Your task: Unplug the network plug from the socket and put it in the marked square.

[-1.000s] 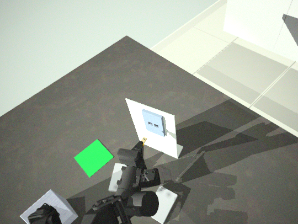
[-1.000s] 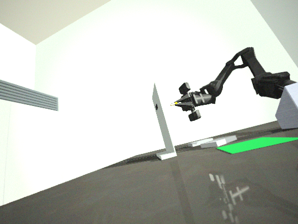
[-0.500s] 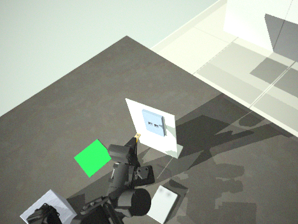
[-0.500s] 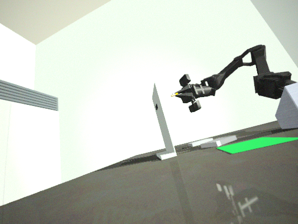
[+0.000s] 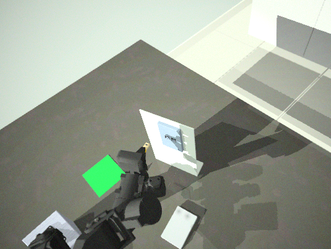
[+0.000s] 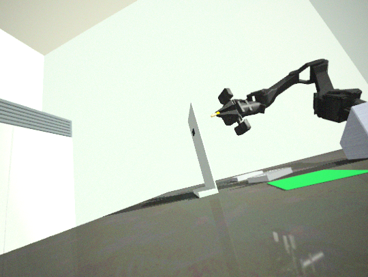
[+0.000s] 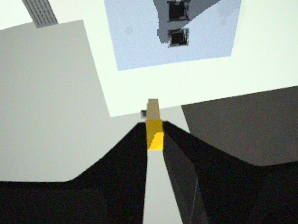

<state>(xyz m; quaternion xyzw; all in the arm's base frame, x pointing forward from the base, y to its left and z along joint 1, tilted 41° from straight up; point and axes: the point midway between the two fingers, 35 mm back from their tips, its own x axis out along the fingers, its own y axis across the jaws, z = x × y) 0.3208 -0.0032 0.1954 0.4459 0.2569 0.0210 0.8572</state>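
Now: the green marked square 90 mm behind my gripper tip, 190 mm to the left of it and 250 mm below it. Round my gripper tip: network plug 10 mm ahead.
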